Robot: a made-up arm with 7 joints. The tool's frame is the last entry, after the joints.
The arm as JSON. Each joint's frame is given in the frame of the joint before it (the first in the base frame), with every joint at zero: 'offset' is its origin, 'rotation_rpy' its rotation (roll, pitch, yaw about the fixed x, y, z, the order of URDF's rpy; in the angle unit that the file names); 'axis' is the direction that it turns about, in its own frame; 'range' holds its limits. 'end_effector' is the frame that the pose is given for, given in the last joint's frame.
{
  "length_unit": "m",
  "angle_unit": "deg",
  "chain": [
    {
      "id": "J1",
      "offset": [
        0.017,
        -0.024,
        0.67
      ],
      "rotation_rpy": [
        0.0,
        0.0,
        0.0
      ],
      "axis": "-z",
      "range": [
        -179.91,
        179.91
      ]
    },
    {
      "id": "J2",
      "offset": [
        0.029,
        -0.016,
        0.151
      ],
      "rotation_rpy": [
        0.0,
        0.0,
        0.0
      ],
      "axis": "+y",
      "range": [
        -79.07,
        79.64
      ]
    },
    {
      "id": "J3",
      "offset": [
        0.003,
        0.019,
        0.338
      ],
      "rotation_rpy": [
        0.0,
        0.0,
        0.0
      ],
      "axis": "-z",
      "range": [
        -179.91,
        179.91
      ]
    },
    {
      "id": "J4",
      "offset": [
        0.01,
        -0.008,
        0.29
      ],
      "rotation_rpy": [
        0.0,
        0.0,
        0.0
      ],
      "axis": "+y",
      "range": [
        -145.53,
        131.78
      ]
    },
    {
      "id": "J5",
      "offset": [
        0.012,
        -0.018,
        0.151
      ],
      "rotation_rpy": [
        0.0,
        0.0,
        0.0
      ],
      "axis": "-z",
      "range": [
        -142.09,
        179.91
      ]
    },
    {
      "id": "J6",
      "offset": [
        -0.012,
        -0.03,
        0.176
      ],
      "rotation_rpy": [
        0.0,
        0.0,
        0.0
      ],
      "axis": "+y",
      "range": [
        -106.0,
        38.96
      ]
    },
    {
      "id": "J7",
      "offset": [
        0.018,
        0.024,
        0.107
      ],
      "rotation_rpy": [
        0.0,
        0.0,
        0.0
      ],
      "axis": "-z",
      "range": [
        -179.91,
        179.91
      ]
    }
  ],
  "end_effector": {
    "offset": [
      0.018,
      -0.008,
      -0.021
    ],
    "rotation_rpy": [
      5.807,
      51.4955,
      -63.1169
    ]
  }
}
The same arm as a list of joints. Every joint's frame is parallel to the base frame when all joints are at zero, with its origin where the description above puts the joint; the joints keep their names.
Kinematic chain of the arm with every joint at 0, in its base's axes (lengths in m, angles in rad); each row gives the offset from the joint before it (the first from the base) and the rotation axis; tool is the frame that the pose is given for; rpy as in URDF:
J1: xyz 0.017 -0.024 0.67 axis -z
J2: xyz 0.029 -0.016 0.151 axis +y
J3: xyz 0.003 0.019 0.338 axis -z
J4: xyz 0.01 -0.008 0.29 axis +y
J5: xyz 0.012 -0.018 0.151 axis -z
J6: xyz -0.012 -0.03 0.176 axis +y
J7: xyz 0.018 0.024 0.107 axis -z
tool: xyz 0.018 -0.008 -0.021 rpy 0.1014 0.8988 -1.1016
Joint limits (rad, base to tool): -3.14..3.14 -1.38..1.39 -3.14..3.14 -2.54..2.3 -2.4799..3.14 -1.85..0.68 -3.14..3.14

